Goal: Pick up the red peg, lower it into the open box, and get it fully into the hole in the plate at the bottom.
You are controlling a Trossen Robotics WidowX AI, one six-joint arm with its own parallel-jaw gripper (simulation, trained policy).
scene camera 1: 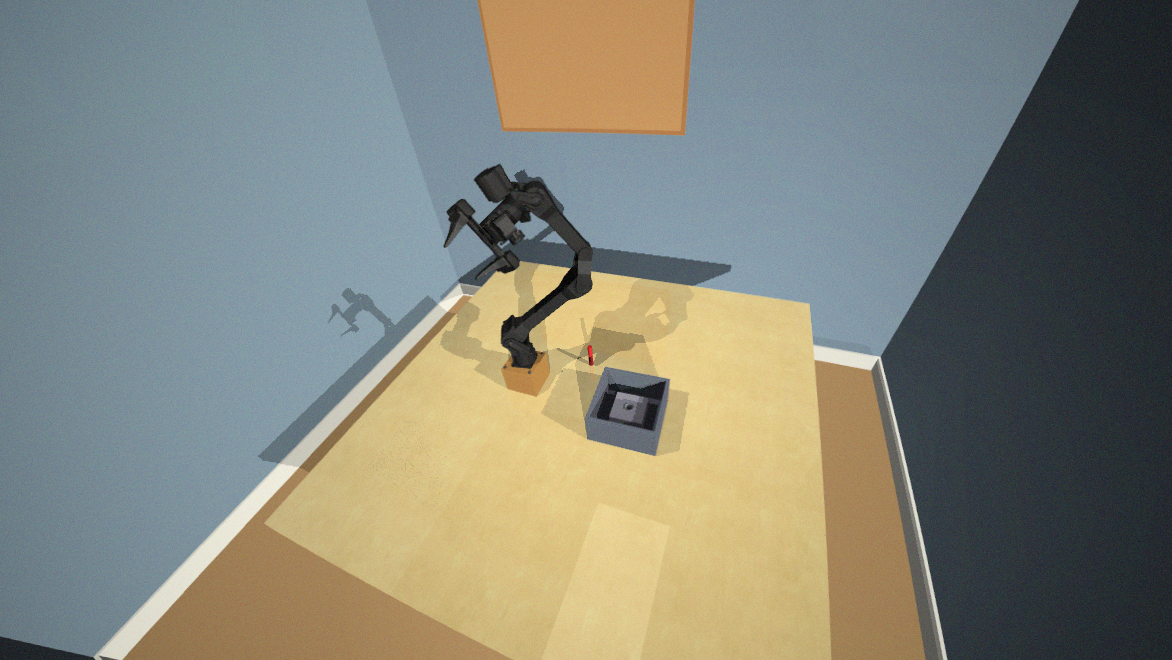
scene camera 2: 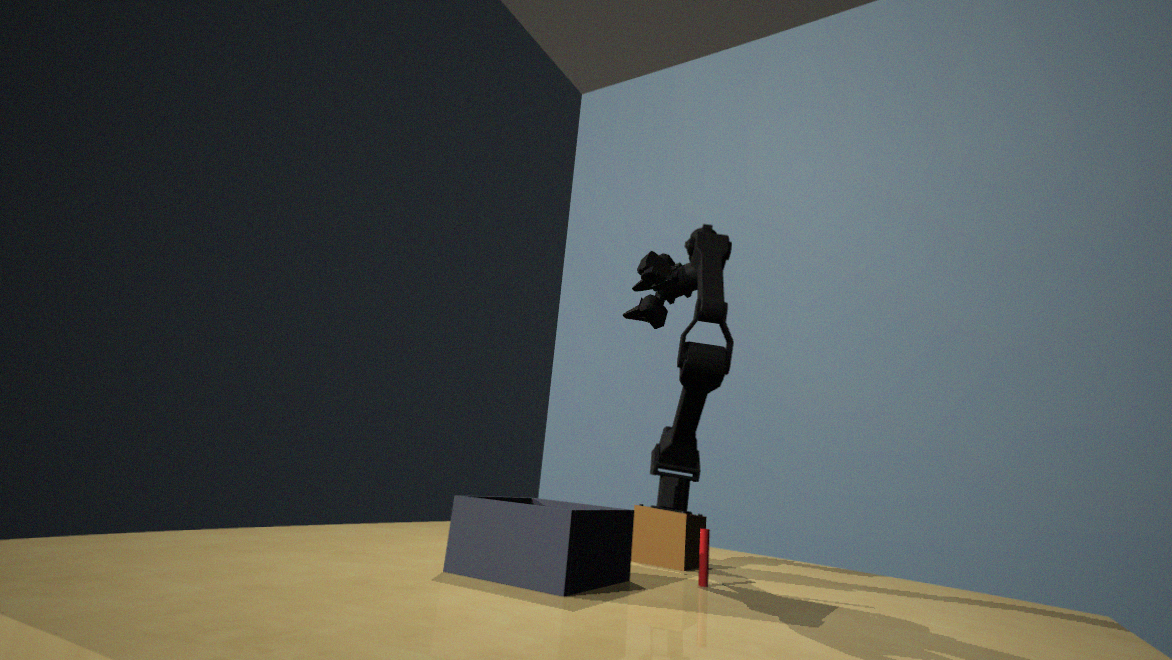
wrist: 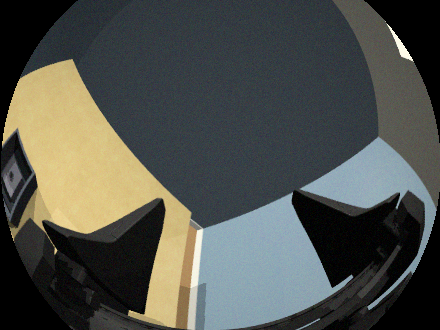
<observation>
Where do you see a grey box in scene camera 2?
At 563,548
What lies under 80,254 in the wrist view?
My gripper.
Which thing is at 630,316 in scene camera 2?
My gripper.
</observation>
